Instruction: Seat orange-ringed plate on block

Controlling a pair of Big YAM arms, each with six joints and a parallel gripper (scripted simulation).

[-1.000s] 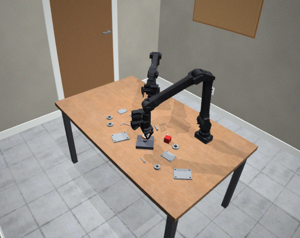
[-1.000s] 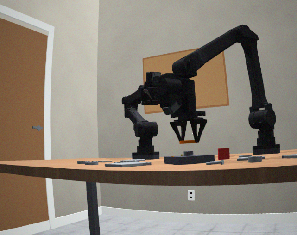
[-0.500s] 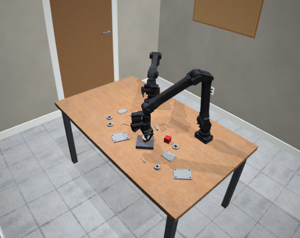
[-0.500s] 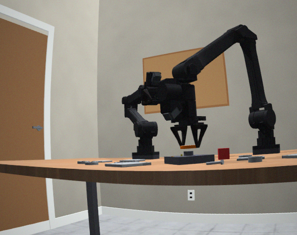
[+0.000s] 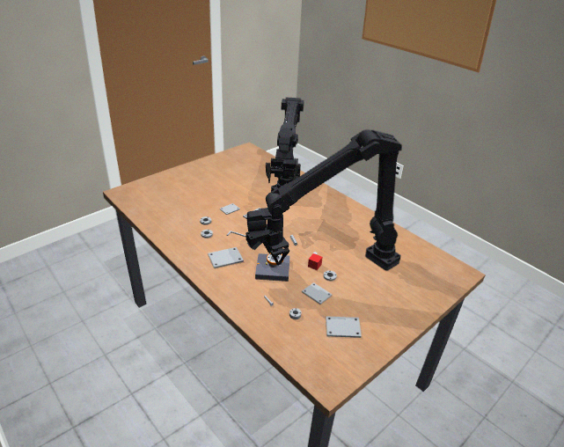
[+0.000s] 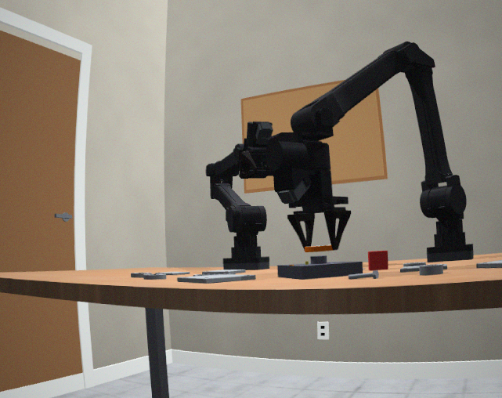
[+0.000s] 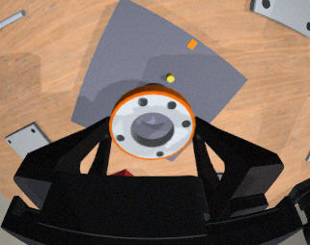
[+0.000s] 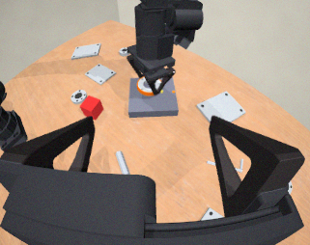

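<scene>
Right now the dark grey block is 4 cm below my left hand, 3 cm ahead of it and 2 cm to the right of it. Also, from my left hand: red cube (14 cm behind, 8 cm to the left, 4 cm below); then bolt (13 cm to the left, 13 cm ahead, 5 cm below).
</scene>
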